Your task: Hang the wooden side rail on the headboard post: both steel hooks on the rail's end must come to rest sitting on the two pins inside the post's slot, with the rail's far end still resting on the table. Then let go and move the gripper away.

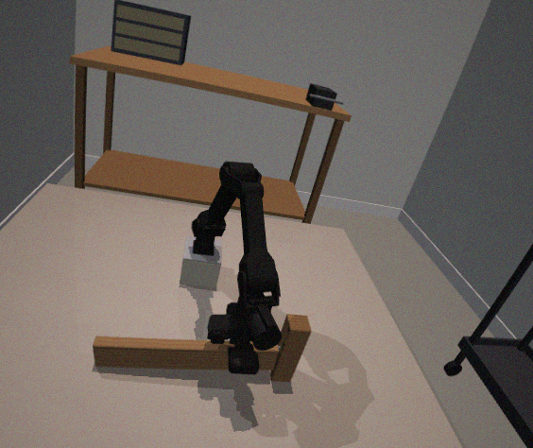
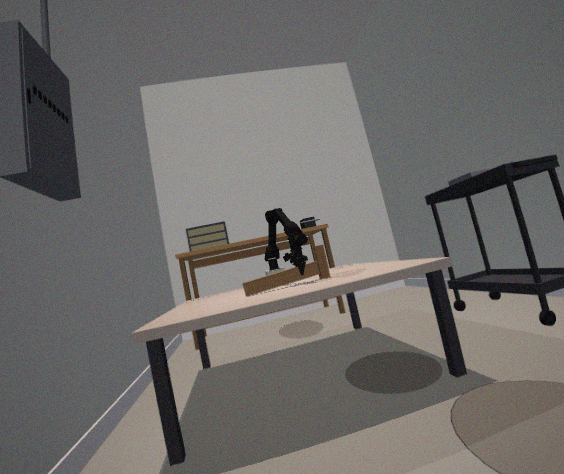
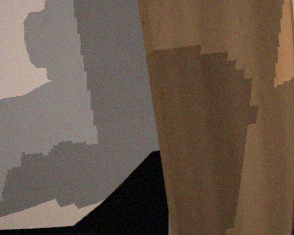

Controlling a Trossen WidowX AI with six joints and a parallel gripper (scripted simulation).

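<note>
The headboard post lies 120 mm to the left of my gripper tip and 50 mm above it.
</note>
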